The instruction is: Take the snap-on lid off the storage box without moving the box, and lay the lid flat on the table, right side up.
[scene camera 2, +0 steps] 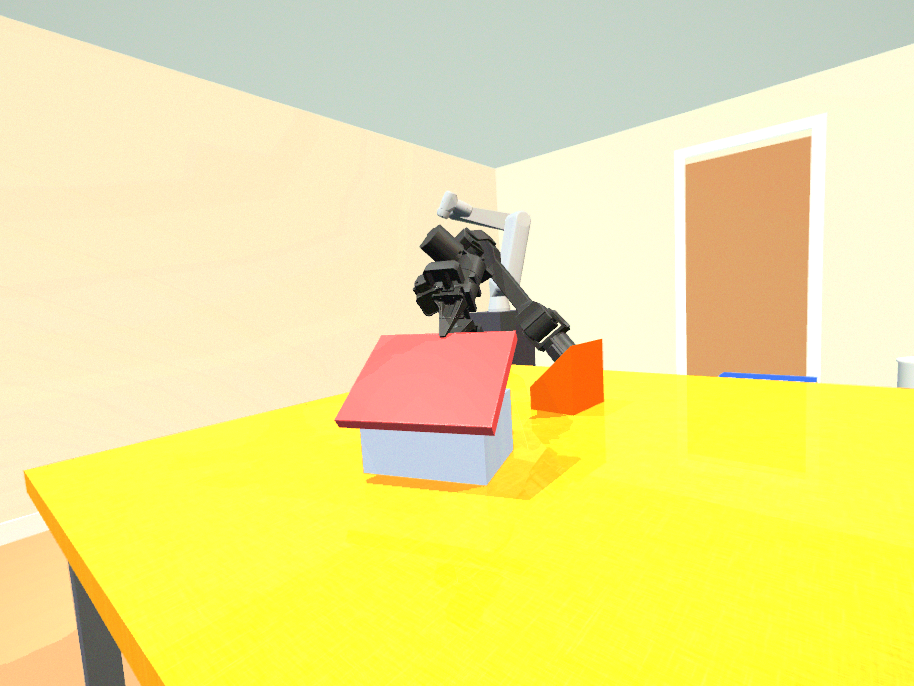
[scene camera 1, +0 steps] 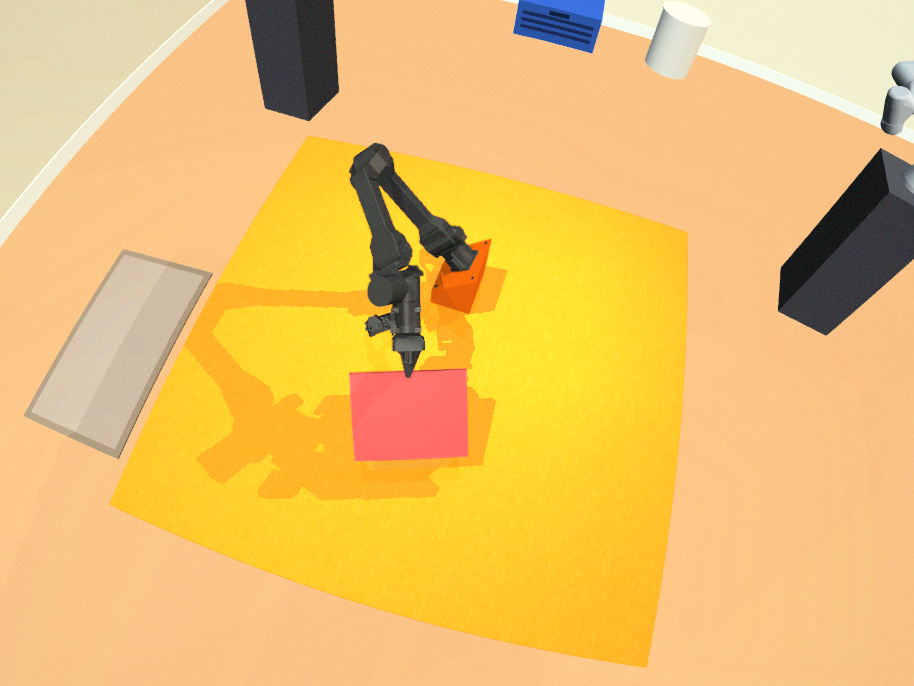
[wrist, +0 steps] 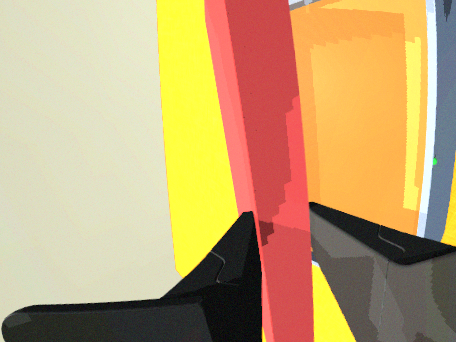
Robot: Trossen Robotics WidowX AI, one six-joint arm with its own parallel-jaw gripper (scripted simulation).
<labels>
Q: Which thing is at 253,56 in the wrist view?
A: A red lid.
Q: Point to a red lid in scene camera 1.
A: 426,416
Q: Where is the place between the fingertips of the gripper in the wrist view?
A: At 278,217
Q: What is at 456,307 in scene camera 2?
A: The gripper.
</labels>
